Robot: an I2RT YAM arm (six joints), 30 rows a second.
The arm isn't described. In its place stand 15 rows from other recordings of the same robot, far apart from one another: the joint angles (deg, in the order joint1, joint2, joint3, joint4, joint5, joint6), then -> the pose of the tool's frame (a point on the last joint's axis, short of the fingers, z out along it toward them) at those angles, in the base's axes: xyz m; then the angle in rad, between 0 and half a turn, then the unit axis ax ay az.
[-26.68 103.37 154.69 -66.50 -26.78 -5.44] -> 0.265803 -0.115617 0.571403 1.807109 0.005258 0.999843 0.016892
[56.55 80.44 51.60 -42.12 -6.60 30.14] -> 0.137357 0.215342 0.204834 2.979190 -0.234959 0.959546 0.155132
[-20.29 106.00 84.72 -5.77 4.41 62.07] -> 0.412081 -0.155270 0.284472 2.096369 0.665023 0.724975 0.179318
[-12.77 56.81 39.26 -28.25 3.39 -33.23] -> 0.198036 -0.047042 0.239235 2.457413 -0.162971 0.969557 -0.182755
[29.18 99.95 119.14 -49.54 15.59 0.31] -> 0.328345 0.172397 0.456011 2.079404 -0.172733 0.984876 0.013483
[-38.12 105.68 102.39 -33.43 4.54 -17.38] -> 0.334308 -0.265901 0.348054 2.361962 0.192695 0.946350 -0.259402
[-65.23 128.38 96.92 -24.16 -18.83 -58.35] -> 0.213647 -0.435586 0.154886 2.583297 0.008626 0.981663 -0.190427
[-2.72 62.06 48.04 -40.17 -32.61 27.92] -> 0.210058 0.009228 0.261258 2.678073 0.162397 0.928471 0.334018
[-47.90 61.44 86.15 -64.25 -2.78 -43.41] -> 0.119115 -0.129252 0.432553 2.503742 0.026426 0.952058 -0.304773
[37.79 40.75 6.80 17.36 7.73 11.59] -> 0.130538 0.095161 0.167576 1.942198 -0.172087 0.954826 0.242268
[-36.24 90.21 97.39 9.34 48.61 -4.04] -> 0.266549 -0.228484 0.495385 1.852336 0.585596 0.540853 -0.603784
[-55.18 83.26 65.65 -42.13 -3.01 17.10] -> 0.170489 -0.241845 0.264120 2.626070 0.582840 0.810122 -0.063242
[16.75 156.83 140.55 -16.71 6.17 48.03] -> 0.581828 0.171115 0.146724 2.257615 0.289080 0.927188 0.238233
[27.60 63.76 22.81 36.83 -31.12 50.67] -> 0.196942 0.123721 0.227534 2.350967 -0.041202 0.788334 0.613866
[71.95 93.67 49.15 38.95 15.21 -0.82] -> 0.120888 0.340810 0.237440 1.857652 -0.454348 0.803763 0.384101
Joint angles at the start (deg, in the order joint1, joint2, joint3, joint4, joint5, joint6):
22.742 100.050 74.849 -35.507 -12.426 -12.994
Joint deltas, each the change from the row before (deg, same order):
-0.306 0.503 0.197 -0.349 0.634 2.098
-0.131 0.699 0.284 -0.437 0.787 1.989
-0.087 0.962 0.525 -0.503 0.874 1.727
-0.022 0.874 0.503 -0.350 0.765 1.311
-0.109 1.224 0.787 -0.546 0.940 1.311
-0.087 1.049 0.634 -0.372 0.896 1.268
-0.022 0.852 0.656 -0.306 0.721 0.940
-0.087 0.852 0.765 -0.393 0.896 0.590
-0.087 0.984 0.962 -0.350 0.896 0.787
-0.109 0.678 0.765 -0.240 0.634 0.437
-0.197 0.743 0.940 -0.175 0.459 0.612
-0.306 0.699 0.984 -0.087 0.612 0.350
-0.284 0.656 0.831 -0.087 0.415 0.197
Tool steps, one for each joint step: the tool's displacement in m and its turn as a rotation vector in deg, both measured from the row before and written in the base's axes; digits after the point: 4 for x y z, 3 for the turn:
0.0018 -0.0018 -0.0024 -0.016 1.180 -2.408
0.0018 -0.0007 -0.0032 -0.263 1.238 -2.221
0.0026 -0.0001 -0.0037 -0.474 1.164 -1.996
0.0024 0.0003 -0.0032 -0.457 0.832 -1.520
0.0036 0.0001 -0.0041 -0.713 0.990 -1.683
0.0031 0.0001 -0.0037 -0.628 0.784 -1.602
0.0027 0.0005 -0.0023 -0.489 0.470 -1.168
0.0031 0.0000 -0.0019 -0.747 0.287 -0.983
0.0038 0.0003 -0.0018 -0.644 0.223 -1.160
0.0030 0.0000 -0.0008 -0.455 0.022 -0.757
0.0039 -0.0002 -0.0003 -0.181 -0.048 -0.938
0.0044 -0.0010 0.0003 -0.334 -0.319 -0.866
0.0038 -0.0010 -0.0003 -0.256 -0.182 -0.628

